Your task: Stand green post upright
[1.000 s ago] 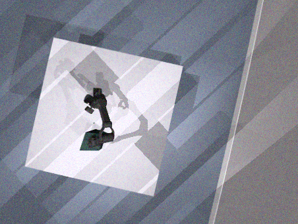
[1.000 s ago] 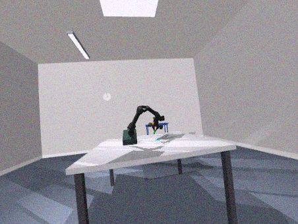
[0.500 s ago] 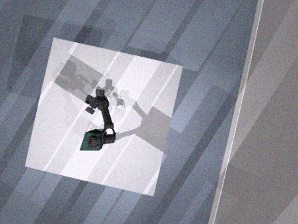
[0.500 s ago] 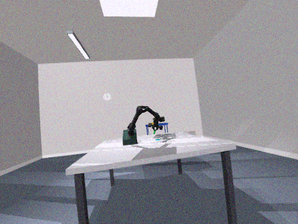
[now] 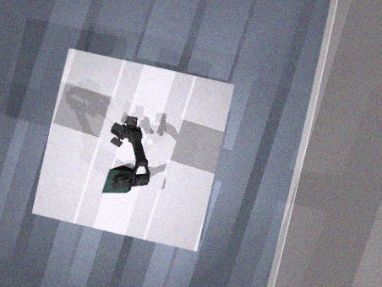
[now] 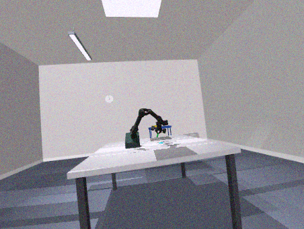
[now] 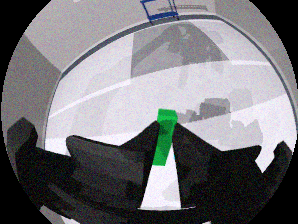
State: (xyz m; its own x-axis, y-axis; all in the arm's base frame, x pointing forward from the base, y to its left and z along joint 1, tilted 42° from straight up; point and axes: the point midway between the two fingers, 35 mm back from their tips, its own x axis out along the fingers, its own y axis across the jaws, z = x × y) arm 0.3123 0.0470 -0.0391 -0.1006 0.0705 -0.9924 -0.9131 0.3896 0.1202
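The cyan circle lies 12 cm below my gripper tip, 3 cm to the right of it and 2 cm ahead of it. From my gripper tip the other things lie so: green post: 1 cm to the right, 1 cm below, 1 cm behind.
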